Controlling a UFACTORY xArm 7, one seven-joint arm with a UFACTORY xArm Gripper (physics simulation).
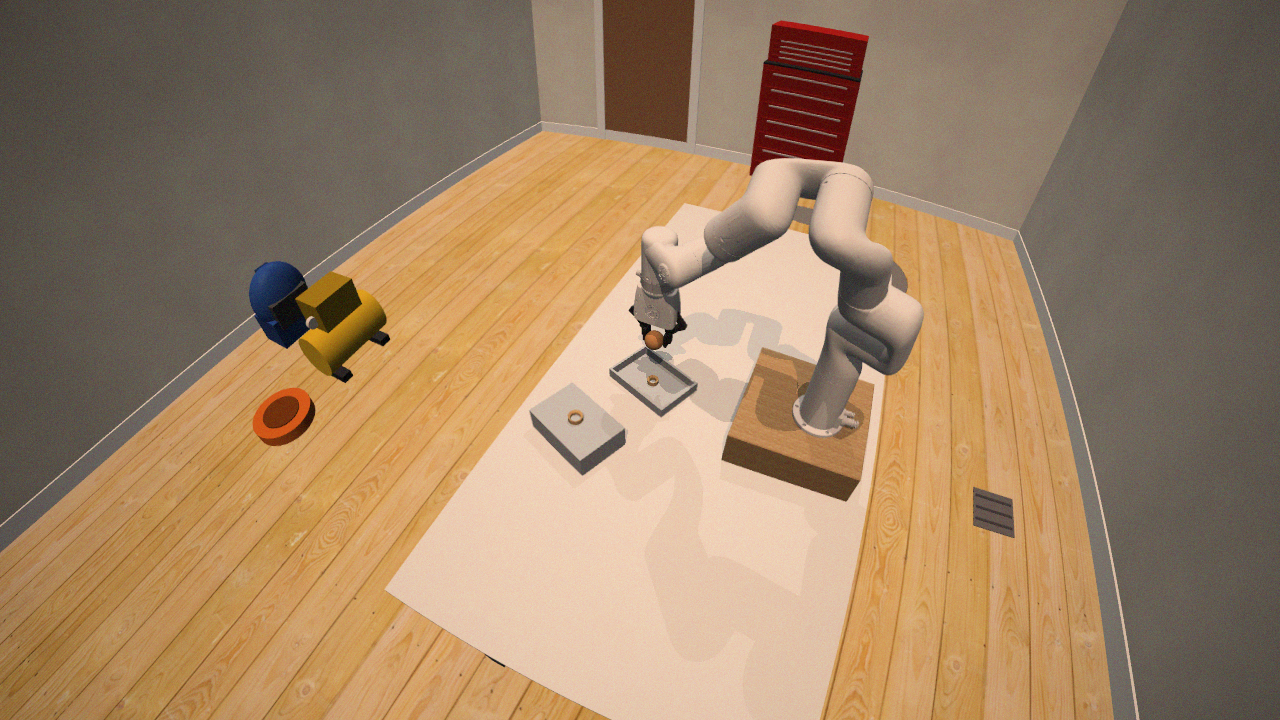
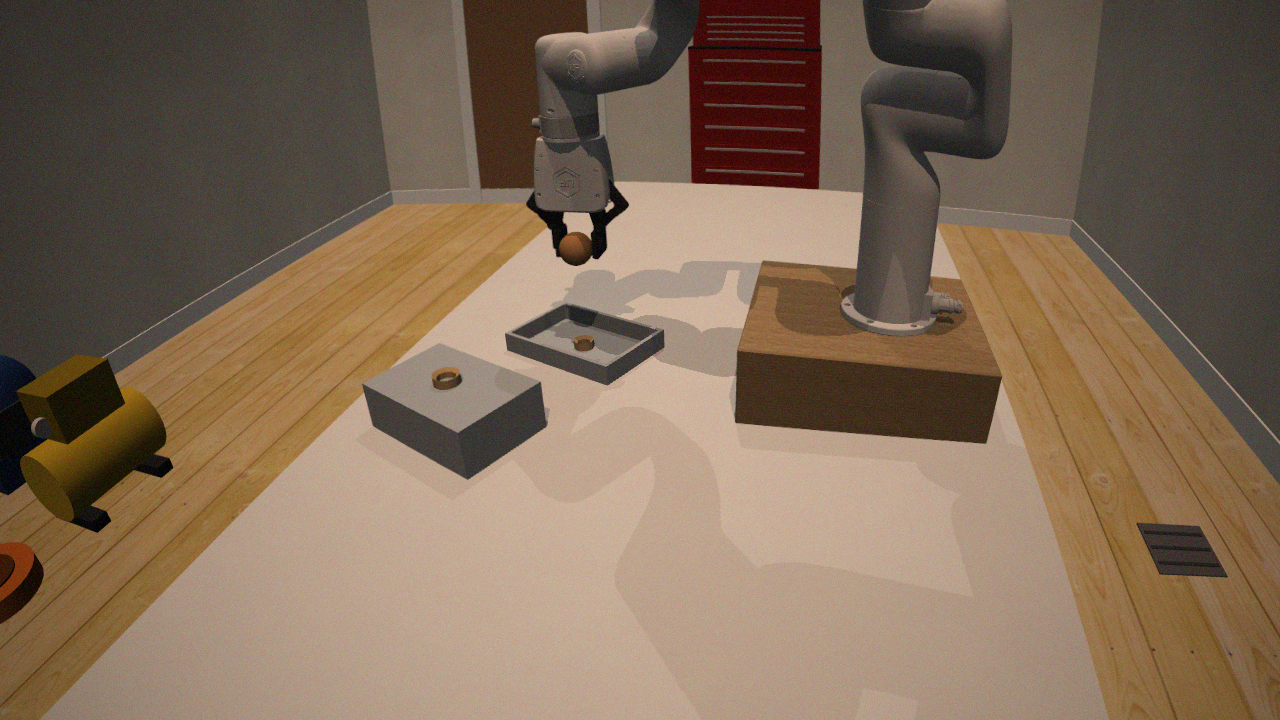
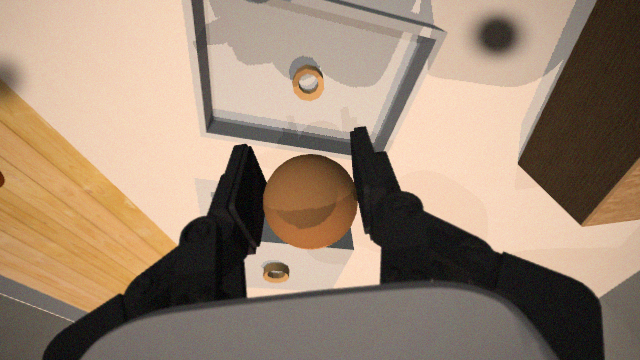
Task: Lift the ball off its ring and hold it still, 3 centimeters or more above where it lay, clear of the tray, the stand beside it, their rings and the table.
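Places are measured from the arm's base along level axes (x right, y back, z down), in metres.
Where they show: gripper, fingertip midpoint: (image 1: 656,340) (image 2: 580,254) (image 3: 305,159); arm's base, origin of the base link: (image 1: 817,416) (image 2: 888,315).
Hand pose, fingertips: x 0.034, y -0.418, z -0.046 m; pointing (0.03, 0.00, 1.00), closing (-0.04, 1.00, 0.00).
Note:
Things, the pixels of their top centre, and the offset from my fingertips. "spot": a spot on its surface instead. Level surfaces: height alone.
- orange-brown ball, middle of its top: (image 3: 311,241) (image 2: 574,232) (image 1: 654,332) dx -0.015, dy -0.001, dz -0.037 m
- grey tray, middle of its top: (image 3: 308,91) (image 2: 583,331) (image 1: 653,375) dx -0.012, dy -0.001, dz +0.112 m
- small tan ring, surface spot: (image 3: 295,89) (image 2: 575,340) (image 1: 648,378) spot: dx -0.014, dy -0.014, dz +0.126 m
- pale table surface, its level: dz +0.140 m
The orange-brown ball (image 1: 654,340) (image 2: 575,248) (image 3: 310,201) is between the two black fingers of my gripper (image 1: 656,337) (image 2: 578,247) (image 3: 305,159), which is shut on it. Ball and gripper hang in the air well above the grey tray (image 1: 678,399) (image 2: 556,361) (image 3: 280,136), touching neither tray nor table. A small tan ring (image 1: 652,380) (image 2: 583,342) (image 3: 295,89) lies bare on the tray floor. The grey block-shaped stand (image 1: 581,445) (image 2: 420,431) (image 3: 320,265) is beside the tray, and its own ring (image 1: 575,417) (image 2: 445,378) (image 3: 276,273) lies empty on top.
The arm's wooden base block (image 1: 787,462) (image 2: 859,394) (image 3: 565,110) stands to the right of the tray on the pale table surface (image 1: 572,555) (image 2: 358,573). A yellow tank-like machine (image 1: 344,335) (image 2: 98,447) and an orange disc (image 1: 283,416) are off to the left. A red cabinet (image 1: 805,107) (image 2: 754,116) stands at the back.

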